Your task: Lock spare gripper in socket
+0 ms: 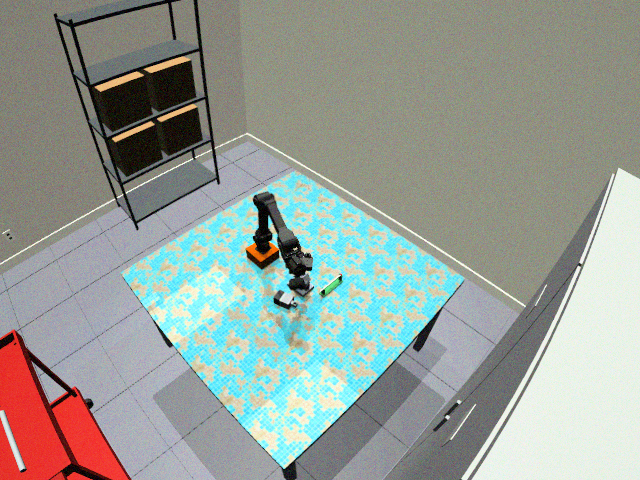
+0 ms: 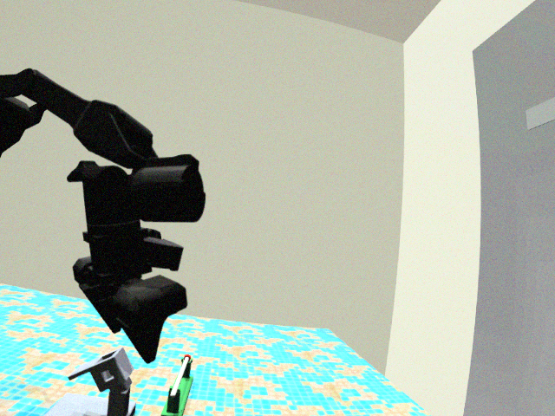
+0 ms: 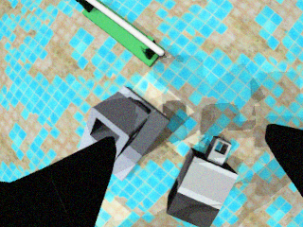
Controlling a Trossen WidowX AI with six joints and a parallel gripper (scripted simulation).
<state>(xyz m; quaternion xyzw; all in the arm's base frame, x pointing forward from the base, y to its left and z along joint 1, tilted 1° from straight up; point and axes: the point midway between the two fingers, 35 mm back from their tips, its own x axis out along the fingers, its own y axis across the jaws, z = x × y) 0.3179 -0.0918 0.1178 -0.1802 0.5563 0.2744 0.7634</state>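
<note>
My gripper tip is now 4 cm past the spare gripper, 7 cm to the left of it and 12 cm above it. From my gripper tip the other things lie so: green rest (6 cm ahead, 15 cm to the left, 12 cm below); grey mount (5 cm behind, 6 cm to the left, 9 cm below).
</note>
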